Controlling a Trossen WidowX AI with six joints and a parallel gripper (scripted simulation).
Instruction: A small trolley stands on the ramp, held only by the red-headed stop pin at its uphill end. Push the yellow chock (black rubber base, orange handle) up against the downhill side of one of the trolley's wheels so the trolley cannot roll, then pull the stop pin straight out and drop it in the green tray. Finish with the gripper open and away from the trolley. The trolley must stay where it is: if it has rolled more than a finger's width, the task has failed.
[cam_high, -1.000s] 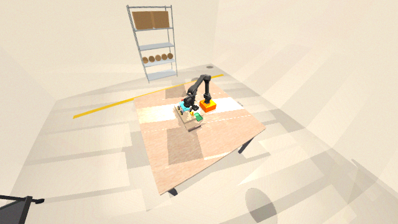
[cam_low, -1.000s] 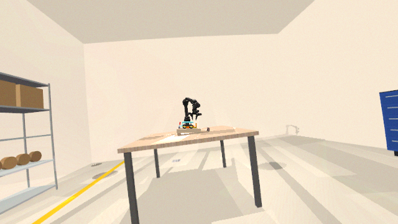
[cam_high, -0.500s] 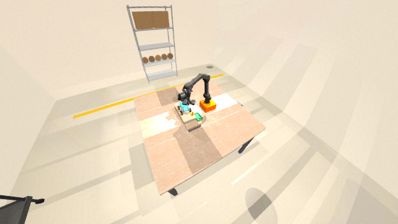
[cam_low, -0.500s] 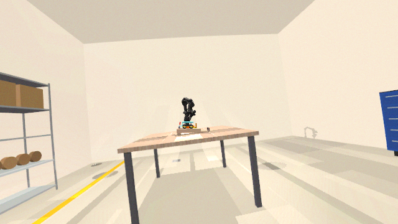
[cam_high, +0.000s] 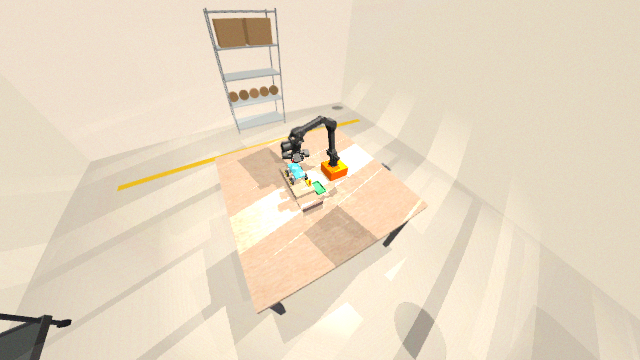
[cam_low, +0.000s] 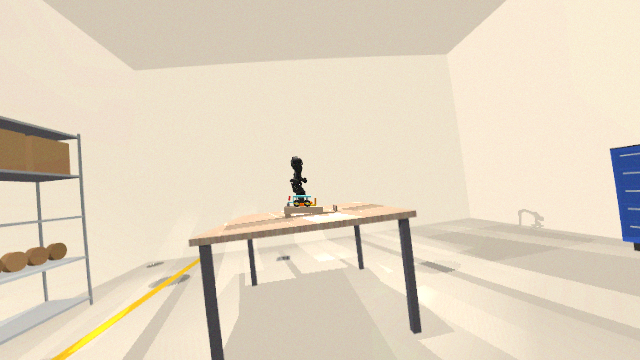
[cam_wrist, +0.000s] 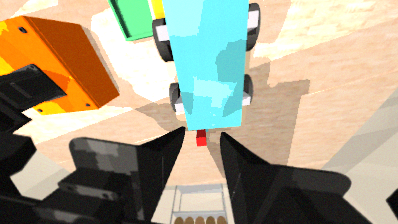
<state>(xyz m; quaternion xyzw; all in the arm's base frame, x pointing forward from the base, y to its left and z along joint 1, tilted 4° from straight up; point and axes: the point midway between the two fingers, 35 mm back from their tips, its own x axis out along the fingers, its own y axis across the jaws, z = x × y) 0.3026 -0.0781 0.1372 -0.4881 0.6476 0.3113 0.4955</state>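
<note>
Right now my gripper tip is 60 mm above the red-headed stop pin, 50 mm to the left of it and 10 mm past it. Round my gripper tip: yellow chock: 140 mm to the left, 100 mm below, 20 mm behind; green tray: 190 mm below, 180 mm to the left, 90 mm behind; blue trolley: 80 mm below, 50 mm to the left, 20 mm ahead.
</note>
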